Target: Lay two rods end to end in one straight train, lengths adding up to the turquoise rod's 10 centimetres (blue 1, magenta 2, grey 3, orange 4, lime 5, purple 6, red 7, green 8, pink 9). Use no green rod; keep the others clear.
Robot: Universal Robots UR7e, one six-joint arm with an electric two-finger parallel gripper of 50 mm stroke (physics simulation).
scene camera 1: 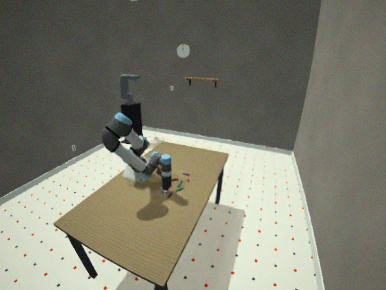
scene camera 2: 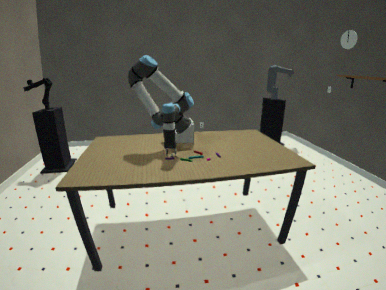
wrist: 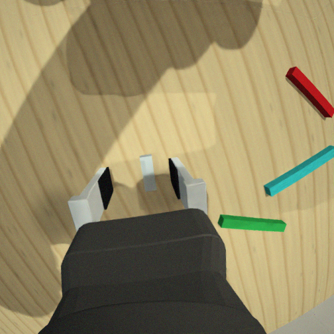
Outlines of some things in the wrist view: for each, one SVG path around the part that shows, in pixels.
My gripper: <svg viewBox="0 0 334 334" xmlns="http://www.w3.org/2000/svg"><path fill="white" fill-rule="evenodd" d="M259 321L250 314L247 307L245 307L226 280L225 245L207 216L205 181L202 178L194 179L178 157L168 158L170 181L176 197L181 199L184 209L99 221L103 209L107 209L113 193L108 166L99 168L80 195L72 195L67 201L76 229L76 235L72 239L60 265L62 298L48 324L37 334L266 334Z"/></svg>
A green rod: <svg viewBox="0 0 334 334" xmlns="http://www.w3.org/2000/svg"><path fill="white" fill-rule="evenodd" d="M217 221L220 227L231 229L284 232L286 223L281 219L220 214Z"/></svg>
